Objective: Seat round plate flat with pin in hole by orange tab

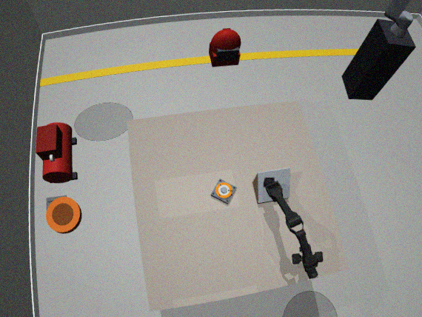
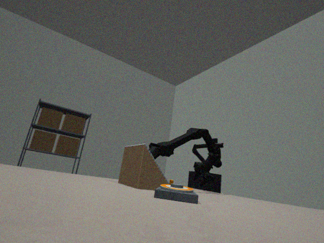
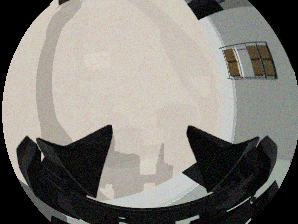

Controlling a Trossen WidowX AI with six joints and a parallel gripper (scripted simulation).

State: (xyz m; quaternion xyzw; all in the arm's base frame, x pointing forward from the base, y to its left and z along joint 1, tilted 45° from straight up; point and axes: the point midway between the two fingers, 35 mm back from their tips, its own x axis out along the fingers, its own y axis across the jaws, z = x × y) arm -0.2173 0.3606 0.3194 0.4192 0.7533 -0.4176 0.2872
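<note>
The grey square base lies 500 mm ahead of my gripper tip, 460 mm to the right of it and 20 mm below it.
</note>
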